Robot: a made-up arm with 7 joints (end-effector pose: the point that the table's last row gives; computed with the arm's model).
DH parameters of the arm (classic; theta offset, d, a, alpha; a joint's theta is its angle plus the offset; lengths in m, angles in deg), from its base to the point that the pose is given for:
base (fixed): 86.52 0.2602 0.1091 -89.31
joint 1: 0 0.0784 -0.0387 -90.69
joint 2: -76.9 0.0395 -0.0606 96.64
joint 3: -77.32 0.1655 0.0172 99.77
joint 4: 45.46 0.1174 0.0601 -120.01
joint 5: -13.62 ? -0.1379 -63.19
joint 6: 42.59 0.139 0.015 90
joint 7: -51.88 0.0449 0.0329 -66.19
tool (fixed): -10.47 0.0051 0 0
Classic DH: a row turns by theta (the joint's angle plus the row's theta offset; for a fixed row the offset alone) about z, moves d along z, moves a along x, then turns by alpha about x.
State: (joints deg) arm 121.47 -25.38 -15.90 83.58 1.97 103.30 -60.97
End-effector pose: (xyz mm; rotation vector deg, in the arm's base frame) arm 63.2 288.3 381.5 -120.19 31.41 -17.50
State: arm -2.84 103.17 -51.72 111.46 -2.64 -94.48 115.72
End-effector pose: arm -235.7 102.5 341.9 -4.05 -13.62 47.59
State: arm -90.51 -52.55 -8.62 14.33 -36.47 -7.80 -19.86
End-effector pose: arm 92.2 34.1 104.0 122.32 -5.78 90.53
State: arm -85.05 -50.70 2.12 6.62 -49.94 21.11 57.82
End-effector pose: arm 82.2 -58.8 73.8 -143.25 93.72 -43.29
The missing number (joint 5, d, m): -0.0394
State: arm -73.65 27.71 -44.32 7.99 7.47 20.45 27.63
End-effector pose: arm -86.0 26.7 90.0 84.61 -9.59 -48.45
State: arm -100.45 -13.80 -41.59 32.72 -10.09 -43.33 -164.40
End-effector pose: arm -58.2 106.2 86.0 -17.11 -38.37 -150.88
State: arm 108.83 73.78 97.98 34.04 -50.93 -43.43 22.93
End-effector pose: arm -336.3 125.1 342.4 -58.03 -23.11 67.11
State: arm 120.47 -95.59 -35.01 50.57 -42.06 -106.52 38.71
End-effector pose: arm 150.5 172.7 284.8 -42.29 -18.29 -122.13
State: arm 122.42 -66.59 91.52 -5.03 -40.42 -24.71 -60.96
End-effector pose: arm 77.6 138.0 421.9 -69.22 93.86 58.96
